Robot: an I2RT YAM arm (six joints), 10 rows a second.
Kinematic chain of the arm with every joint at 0, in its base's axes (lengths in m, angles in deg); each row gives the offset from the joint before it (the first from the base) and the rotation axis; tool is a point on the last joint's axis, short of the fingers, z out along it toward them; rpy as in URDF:
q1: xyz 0 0 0.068 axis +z
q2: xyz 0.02 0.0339 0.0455 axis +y
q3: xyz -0.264 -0.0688 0 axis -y
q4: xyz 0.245 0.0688 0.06 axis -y
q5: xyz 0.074 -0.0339 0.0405 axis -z
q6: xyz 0.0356 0 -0.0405 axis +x
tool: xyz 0 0 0 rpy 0 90 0
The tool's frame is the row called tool.
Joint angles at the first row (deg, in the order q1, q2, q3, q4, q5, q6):
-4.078 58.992 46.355 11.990 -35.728 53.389
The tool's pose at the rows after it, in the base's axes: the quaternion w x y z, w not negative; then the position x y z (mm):
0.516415 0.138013 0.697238 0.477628 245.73 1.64 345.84
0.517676 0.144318 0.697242 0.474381 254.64 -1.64 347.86
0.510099 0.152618 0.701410 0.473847 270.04 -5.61 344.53
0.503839 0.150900 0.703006 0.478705 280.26 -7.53 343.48
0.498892 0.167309 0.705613 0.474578 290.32 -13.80 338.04
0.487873 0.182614 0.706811 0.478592 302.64 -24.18 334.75
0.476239 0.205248 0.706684 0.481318 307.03 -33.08 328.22
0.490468 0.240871 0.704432 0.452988 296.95 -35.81 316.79
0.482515 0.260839 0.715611 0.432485 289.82 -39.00 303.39
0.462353 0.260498 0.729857 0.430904 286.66 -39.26 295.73
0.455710 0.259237 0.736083 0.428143 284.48 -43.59 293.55
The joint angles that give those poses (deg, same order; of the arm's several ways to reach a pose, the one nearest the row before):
-4.512 60.467 47.606 12.125 -36.078 53.529
-5.068 62.652 49.263 12.403 -35.871 53.617
-5.661 66.446 51.076 13.200 -36.256 53.882
-5.957 68.996 52.484 14.062 -37.352 54.163
-6.962 71.487 53.372 14.392 -37.134 54.659
-8.766 74.697 55.292 14.569 -38.630 55.913
-10.335 76.115 55.370 14.584 -39.281 57.590
-10.726 73.804 51.689 14.565 -34.341 57.327
-11.446 72.611 49.212 12.406 -32.804 55.890
-11.774 72.360 48.511 9.760 -34.296 54.577
-12.845 72.241 48.491 8.188 -35.637 53.398

